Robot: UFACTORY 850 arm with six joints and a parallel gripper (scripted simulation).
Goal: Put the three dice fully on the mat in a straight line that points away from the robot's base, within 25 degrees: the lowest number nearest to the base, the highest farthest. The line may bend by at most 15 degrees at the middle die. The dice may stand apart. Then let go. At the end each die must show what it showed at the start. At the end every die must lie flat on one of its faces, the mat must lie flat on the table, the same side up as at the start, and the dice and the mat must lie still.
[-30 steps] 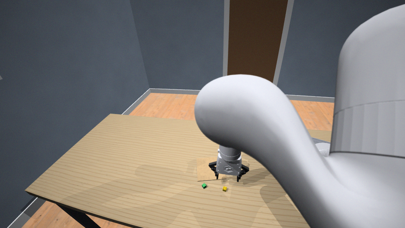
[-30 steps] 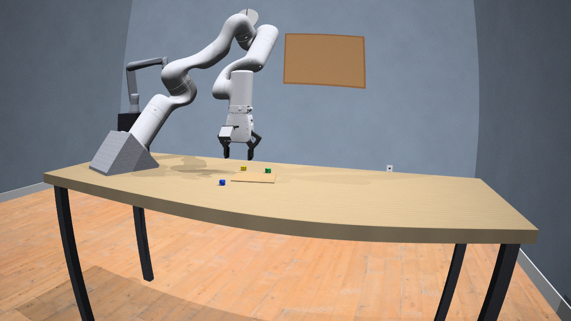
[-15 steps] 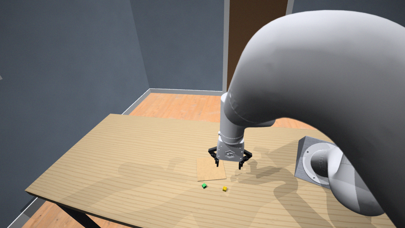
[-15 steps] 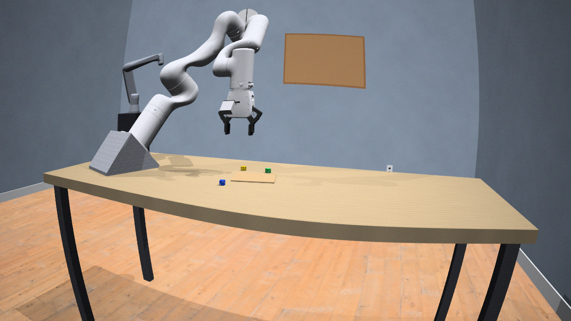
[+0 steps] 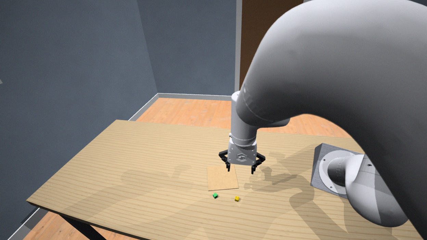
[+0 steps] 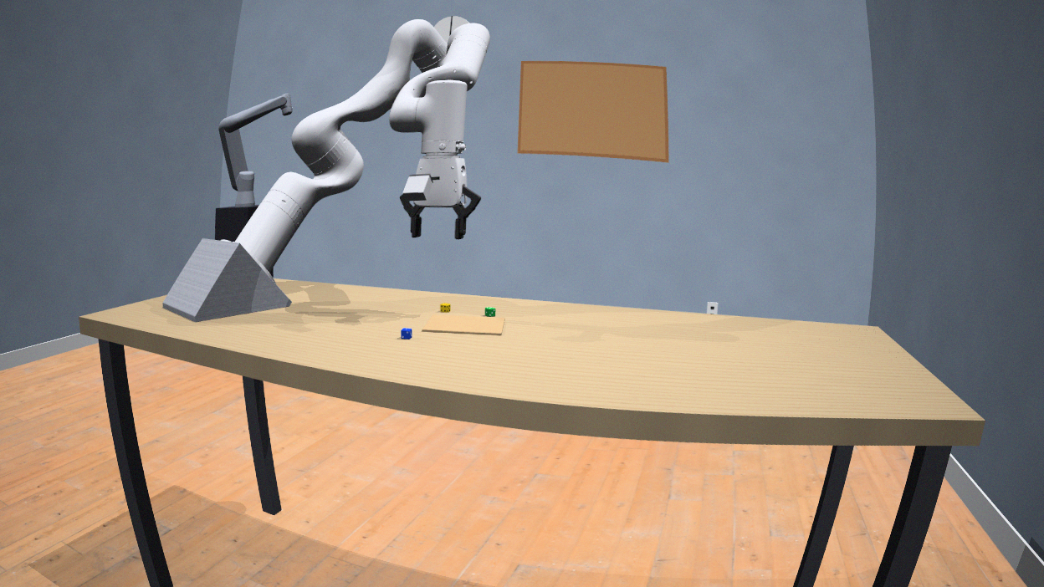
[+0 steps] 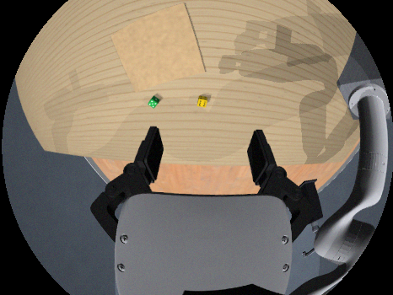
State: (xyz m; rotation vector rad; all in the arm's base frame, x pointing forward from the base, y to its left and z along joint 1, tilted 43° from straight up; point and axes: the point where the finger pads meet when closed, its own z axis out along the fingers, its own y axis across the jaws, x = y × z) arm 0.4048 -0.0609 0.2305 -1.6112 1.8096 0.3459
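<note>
Right now the blue die is 210 mm to the right of my hand, 150 mm below it and 30 mm ahead of it. The rest, counted from my hand: yellow die: 150 mm below, 40 mm to the left; then tan mat: 160 mm below, 90 mm ahead, 70 mm to the right; then green die: 150 mm below, 100 mm ahead, 40 mm to the left.
</note>
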